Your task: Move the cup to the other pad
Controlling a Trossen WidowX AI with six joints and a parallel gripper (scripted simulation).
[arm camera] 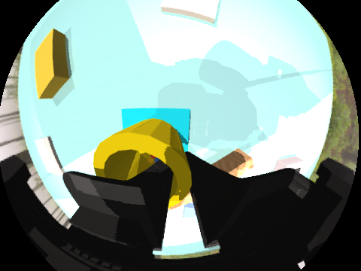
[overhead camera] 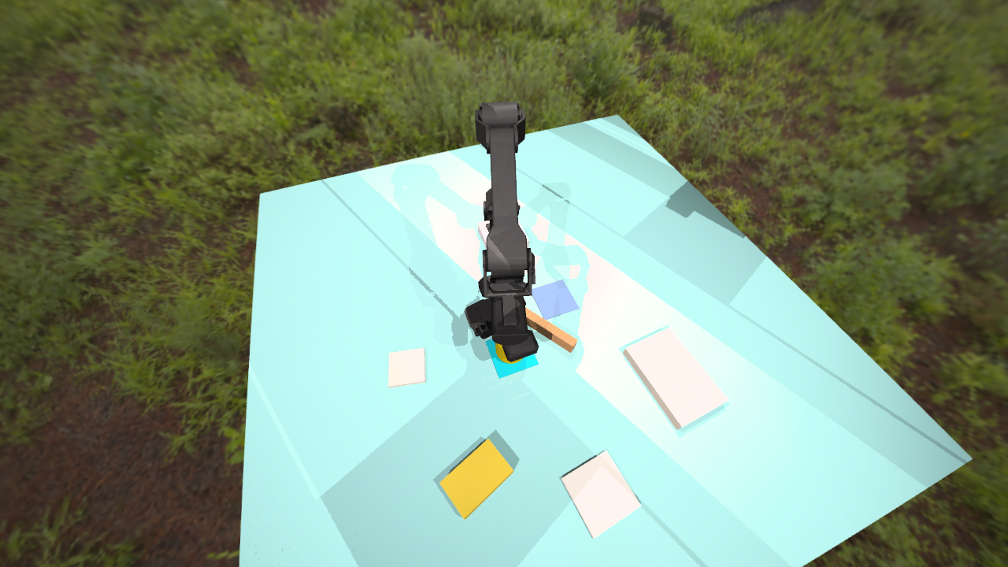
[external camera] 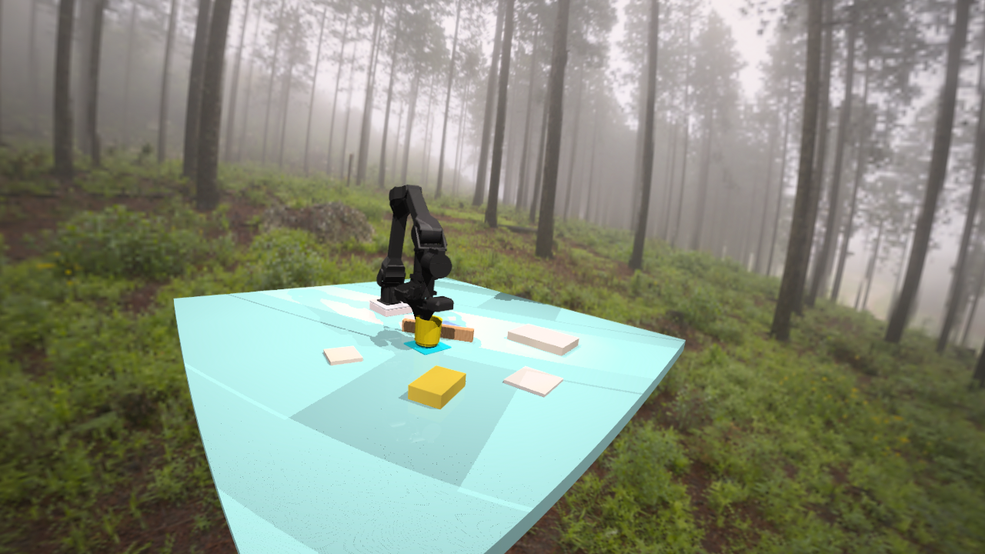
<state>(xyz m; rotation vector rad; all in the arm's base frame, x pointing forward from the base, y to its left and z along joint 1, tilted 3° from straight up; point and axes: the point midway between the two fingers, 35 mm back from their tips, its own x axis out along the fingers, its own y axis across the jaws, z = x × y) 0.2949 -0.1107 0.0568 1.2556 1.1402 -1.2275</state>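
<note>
Right now the cyan square is 30 mm ahead of my gripper tip and 50 mm below it. The rest, counted from my gripper tip: yellow block: 230 mm ahead, 160 mm to the right, 20 mm below; then yellow cup: 20 mm ahead; then wooden bar: 10 mm behind, 80 mm to the left, 30 mm below.
</note>
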